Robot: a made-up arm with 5 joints. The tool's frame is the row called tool.
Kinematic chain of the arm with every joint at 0, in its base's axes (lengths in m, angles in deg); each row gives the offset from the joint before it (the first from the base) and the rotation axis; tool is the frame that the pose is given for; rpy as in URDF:
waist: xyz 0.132 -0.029 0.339 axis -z
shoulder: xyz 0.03 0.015 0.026 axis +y
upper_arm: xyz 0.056 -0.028 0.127 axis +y
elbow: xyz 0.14 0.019 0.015 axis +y
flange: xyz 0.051 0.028 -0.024 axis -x
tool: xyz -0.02 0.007 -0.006 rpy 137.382 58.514 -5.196
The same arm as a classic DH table. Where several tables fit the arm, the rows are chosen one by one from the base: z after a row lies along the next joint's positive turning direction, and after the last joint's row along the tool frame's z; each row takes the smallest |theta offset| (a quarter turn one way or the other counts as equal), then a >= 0, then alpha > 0; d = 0 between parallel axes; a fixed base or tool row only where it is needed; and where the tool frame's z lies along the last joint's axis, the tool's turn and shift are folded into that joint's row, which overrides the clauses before.
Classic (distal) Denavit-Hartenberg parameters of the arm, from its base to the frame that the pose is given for. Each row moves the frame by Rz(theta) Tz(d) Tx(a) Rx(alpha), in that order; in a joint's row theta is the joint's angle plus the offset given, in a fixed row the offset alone. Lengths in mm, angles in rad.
base (fixed): theta offset -0.2163, d 0, a 135.1, alpha 3.1416
waist: theta offset -0.2163, d -365, a 30, alpha 1.5708
shoulder: theta offset -1.1555, d 0, a 138.8, alpha 0
upper_arm: theta offset 1.0488, d 0, a 140.8, alpha 0
elbow: theta offset -1.4641, d 34, a -24, alpha 1.5708
flange: theta offset -0.5567, d -28.4, a -8.8, alpha 0.8144
tool (fixed): theta offset -2.3448, d -3.8, a 0, alpha 0

